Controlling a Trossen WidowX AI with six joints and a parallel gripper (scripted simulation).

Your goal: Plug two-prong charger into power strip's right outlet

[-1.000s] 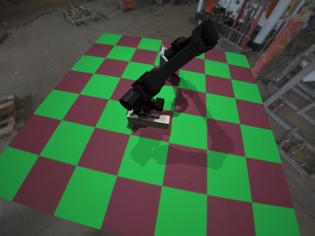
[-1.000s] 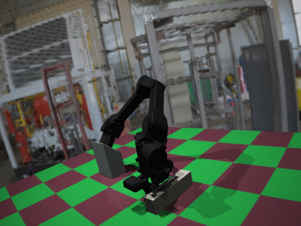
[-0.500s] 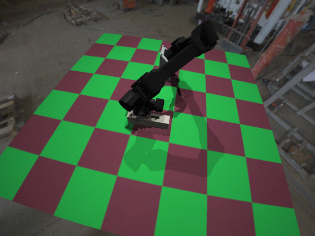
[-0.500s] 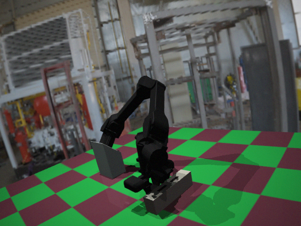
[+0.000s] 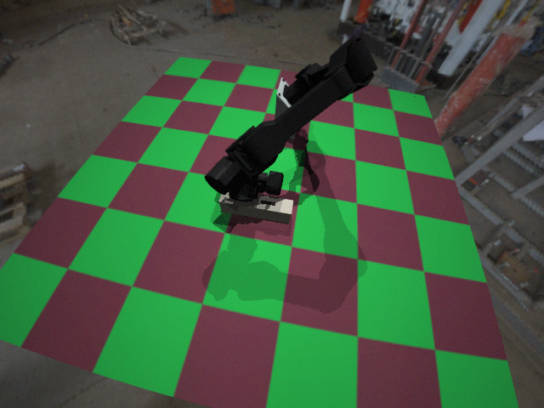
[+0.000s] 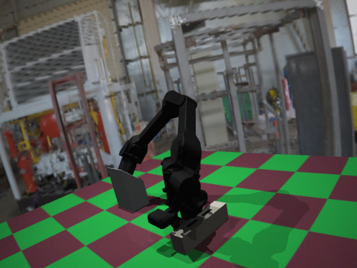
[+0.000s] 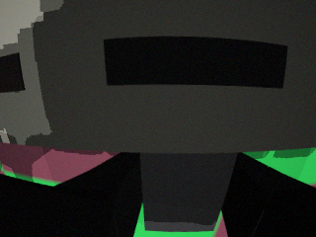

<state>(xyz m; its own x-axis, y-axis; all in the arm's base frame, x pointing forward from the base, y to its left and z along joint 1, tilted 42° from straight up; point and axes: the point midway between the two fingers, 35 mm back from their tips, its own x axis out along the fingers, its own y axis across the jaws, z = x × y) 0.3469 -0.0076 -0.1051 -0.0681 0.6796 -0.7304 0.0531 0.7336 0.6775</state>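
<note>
Now: the black two-prong charger 2 cm ahead of my gripper tip and 1 cm above it.
</note>
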